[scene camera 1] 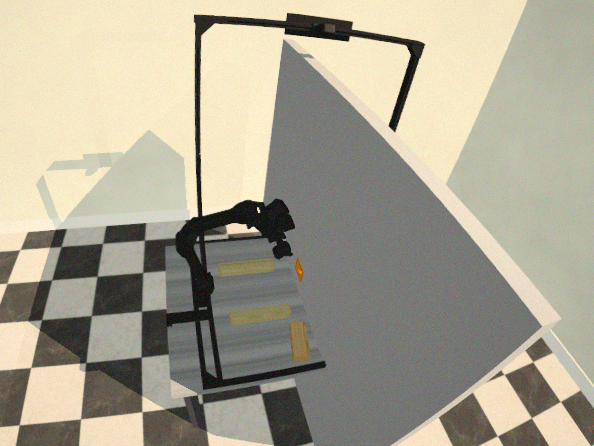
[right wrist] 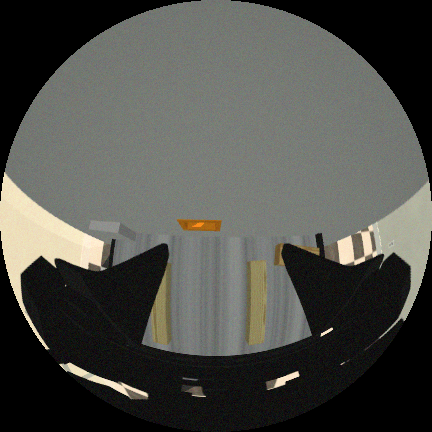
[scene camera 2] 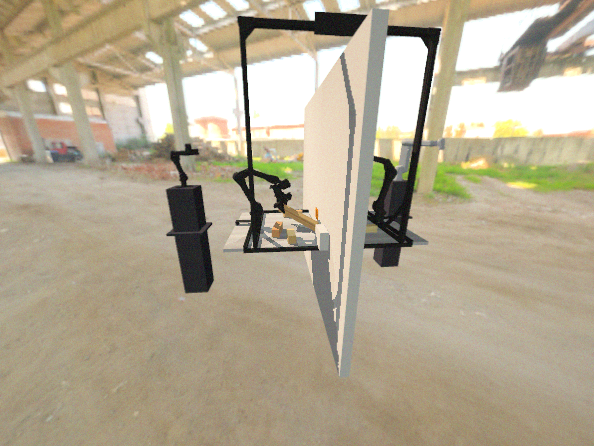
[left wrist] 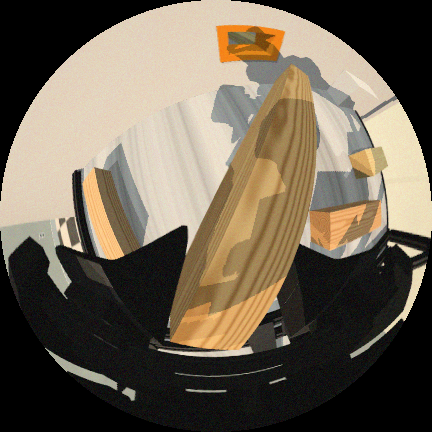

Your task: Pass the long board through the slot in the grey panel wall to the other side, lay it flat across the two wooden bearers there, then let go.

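Frame: origin at the left arm's base, x right, y up, z back, level; centimetres.
Seen in the pictures: left gripper, fingertip midpoint: (scene camera 2: 285, 211) (left wrist: 224, 232); right gripper, fingertip midpoint: (right wrist: 227, 250); right arm's base, link origin: (scene camera 1: 201, 300) (scene camera 2: 378, 221).
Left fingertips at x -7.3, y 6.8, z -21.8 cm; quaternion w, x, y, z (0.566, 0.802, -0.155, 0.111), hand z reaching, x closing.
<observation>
Offsets run from my left fingertips to a thing's top centre. "spot": to the spot under its first point.
My left gripper (scene camera 2: 281, 204) (left wrist: 224, 232) is shut on the long board (scene camera 2: 301, 218) (left wrist: 270, 200). The board slants down from the fingers toward the grey panel wall (scene camera 1: 380, 250) (scene camera 2: 327, 150) (left wrist: 150, 60) (right wrist: 215, 125). In the left wrist view its far end is below and right of the orange-rimmed slot @(spot: dx +15.1, dy +0.5, dz -26.2 cm) (scene camera 1: 297, 265) (scene camera 2: 316, 213) (left wrist: 223, 47) (right wrist: 215, 226), outside the rim; wall contact is unclear. Across the wall, my right gripper (scene camera 1: 283, 251) (right wrist: 227, 250) is open and empty, above and back from the slot. Two wooden bearers @(dx +22.9, dy -4.3, dz -47.8 cm) (scene camera 1: 246, 268) @(dx -3.4, dy -4.3, dz -46.8 cm) (scene camera 1: 260, 314) (right wrist: 162, 310) (right wrist: 257, 302) lie parallel on the table.
On the left arm's side lie an orange-brown block @(dx +20.0, dy -3.7, dz +6.3 cm) (scene camera 2: 277, 229) (left wrist: 346, 227) and pale blocks @(dx +33.1, dy -3.7, dz -1.8 cm) (scene camera 2: 291, 236) (left wrist: 368, 161). A wooden block @(dx -18.1, dy -4.9, dz -33.8 cm) (scene camera 1: 300, 341) (right wrist: 280, 255) lies by the wall on the right arm's side. A black frame (scene camera 1: 199, 125) (scene camera 2: 247, 100) stands around the table.
</observation>
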